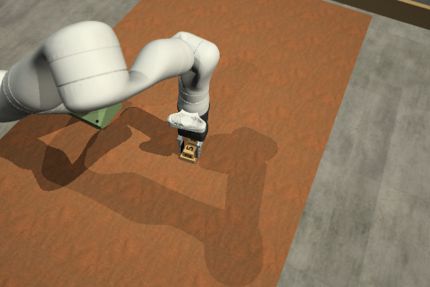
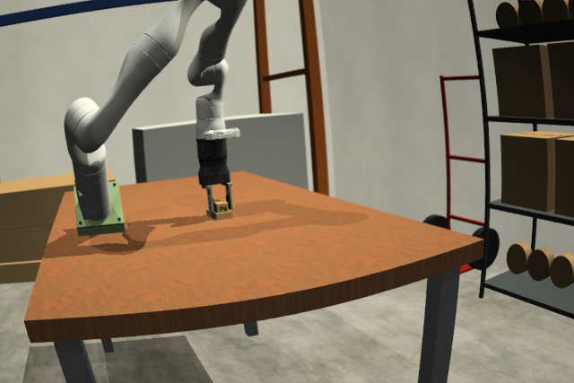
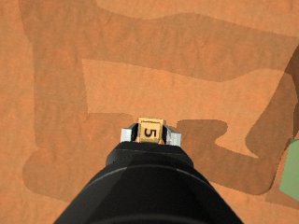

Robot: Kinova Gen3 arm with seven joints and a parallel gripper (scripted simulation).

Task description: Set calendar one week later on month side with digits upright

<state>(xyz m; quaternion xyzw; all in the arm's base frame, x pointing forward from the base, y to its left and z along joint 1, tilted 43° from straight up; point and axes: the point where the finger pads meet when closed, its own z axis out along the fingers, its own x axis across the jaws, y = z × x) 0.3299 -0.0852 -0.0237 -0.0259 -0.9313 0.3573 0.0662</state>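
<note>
Now: hand 30 mm above the wooden calendar tray and 20 mm to the right of it.
</note>
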